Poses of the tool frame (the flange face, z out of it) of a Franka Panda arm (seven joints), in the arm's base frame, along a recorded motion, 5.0 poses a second.
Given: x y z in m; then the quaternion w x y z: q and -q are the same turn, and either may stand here.
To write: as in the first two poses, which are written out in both.
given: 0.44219 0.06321 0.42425 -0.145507 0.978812 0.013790 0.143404
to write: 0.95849 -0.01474 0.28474 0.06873 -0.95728 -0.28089 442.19 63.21 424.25
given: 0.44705 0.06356 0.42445 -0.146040 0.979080 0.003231 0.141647
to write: 0.95985 -0.03505 0.27831 0.04770 -0.95732 -0.28505 447.05 63.56 424.45
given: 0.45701 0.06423 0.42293 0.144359 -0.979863 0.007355 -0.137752
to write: 0.96194 -0.05419 0.26783 0.02536 -0.95821 -0.28493 457.01 64.23 422.93
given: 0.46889 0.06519 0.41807 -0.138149 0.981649 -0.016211 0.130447
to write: 0.96544 -0.06787 0.25163 0.00422 -0.96130 -0.27546 468.89 65.19 418.07
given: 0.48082 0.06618 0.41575 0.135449 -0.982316 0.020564 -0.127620
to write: 0.96658 -0.07497 0.24516 -0.00583 -0.96246 -0.27136 480.82 66.18 415.75
